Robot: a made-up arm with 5 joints. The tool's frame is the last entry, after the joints.
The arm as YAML. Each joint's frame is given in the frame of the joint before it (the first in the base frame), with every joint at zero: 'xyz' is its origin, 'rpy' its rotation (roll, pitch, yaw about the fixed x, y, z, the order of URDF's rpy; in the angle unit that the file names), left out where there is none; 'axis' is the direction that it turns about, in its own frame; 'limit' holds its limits. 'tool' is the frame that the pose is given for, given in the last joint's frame.
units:
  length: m
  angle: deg
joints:
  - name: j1
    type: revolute
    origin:
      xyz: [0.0, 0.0, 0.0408]
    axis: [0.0, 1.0, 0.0]
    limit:
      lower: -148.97
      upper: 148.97
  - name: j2
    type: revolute
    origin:
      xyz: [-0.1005, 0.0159, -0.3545]
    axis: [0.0, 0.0, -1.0]
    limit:
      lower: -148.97
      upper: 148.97
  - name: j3
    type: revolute
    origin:
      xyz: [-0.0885, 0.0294, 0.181]
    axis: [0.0, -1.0, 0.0]
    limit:
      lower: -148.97
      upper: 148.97
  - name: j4
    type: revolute
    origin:
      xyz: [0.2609, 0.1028, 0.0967]
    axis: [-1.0, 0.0, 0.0]
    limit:
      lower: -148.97
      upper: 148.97
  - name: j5
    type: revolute
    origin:
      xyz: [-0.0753, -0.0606, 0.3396]
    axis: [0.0, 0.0, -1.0]
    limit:
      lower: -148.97
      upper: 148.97
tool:
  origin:
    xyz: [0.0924, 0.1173, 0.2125]
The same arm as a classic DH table. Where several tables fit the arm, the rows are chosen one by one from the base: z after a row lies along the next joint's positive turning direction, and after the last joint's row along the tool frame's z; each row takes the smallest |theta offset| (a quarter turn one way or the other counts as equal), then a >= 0, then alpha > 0; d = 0 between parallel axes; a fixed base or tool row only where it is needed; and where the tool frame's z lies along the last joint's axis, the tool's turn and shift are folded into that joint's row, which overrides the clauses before.
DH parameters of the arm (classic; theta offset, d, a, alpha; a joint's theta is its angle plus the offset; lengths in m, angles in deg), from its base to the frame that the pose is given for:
base (fixed): 0.00 0.0408 0.0000 -90.00
j1: 0.00 0.0159 -0.1005 -90.00
j2: 0.00 0.1735 -0.0885 -90.00
j3: 90.00 -0.1322 0.0967 -90.00
j4: -90.00 -0.1856 0.0606 90.00
j5: 38.23 0.0000 -0.1493 180.00
tool (fixed): 128.23 0.5521 0.0000 0.00
Joint limits (deg, base to tool): -148.97..148.97 -148.97..148.97 -148.97..148.97 -148.97..148.97 -148.97..148.97

